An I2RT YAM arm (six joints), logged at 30 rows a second.
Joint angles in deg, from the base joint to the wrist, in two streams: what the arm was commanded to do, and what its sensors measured. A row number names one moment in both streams.
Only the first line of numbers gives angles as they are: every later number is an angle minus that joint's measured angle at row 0.
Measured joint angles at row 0:
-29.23 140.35 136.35 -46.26 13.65 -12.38
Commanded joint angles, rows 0 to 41:
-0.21 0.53 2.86 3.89 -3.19 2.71
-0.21 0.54 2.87 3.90 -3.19 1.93
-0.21 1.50 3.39 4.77 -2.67 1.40
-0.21 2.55 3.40 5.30 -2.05 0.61
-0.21 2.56 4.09 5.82 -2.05 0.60
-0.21 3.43 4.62 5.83 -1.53 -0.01
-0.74 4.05 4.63 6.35 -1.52 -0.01
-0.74 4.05 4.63 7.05 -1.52 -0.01
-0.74 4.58 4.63 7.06 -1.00 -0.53
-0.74 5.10 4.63 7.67 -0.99 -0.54
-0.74 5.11 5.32 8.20 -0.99 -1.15
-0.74 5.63 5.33 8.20 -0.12 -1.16
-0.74 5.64 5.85 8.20 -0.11 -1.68
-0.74 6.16 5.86 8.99 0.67 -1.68
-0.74 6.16 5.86 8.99 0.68 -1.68
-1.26 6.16 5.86 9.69 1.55 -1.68
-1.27 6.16 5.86 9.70 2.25 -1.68
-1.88 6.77 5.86 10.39 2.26 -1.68
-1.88 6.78 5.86 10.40 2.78 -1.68
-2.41 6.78 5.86 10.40 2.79 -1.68
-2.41 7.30 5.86 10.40 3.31 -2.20
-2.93 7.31 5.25 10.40 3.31 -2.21
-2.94 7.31 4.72 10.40 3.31 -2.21
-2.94 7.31 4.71 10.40 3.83 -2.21
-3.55 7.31 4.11 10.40 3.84 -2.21
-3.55 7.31 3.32 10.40 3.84 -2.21
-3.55 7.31 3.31 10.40 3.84 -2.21
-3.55 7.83 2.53 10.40 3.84 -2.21
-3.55 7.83 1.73 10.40 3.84 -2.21
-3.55 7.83 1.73 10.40 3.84 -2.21
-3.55 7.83 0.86 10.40 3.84 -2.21
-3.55 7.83 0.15 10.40 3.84 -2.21
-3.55 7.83 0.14 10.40 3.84 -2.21
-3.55 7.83 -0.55 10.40 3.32 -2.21
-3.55 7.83 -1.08 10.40 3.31 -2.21
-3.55 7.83 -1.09 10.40 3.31 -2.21
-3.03 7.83 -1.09 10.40 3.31 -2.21
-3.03 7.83 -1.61 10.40 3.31 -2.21
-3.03 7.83 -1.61 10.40 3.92 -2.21
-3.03 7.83 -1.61 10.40 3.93 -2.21
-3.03 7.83 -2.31 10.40 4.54 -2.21
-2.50 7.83 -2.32 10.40 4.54 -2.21
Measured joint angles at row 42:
-3.09 8.48 -1.66 10.03 3.15 -2.45
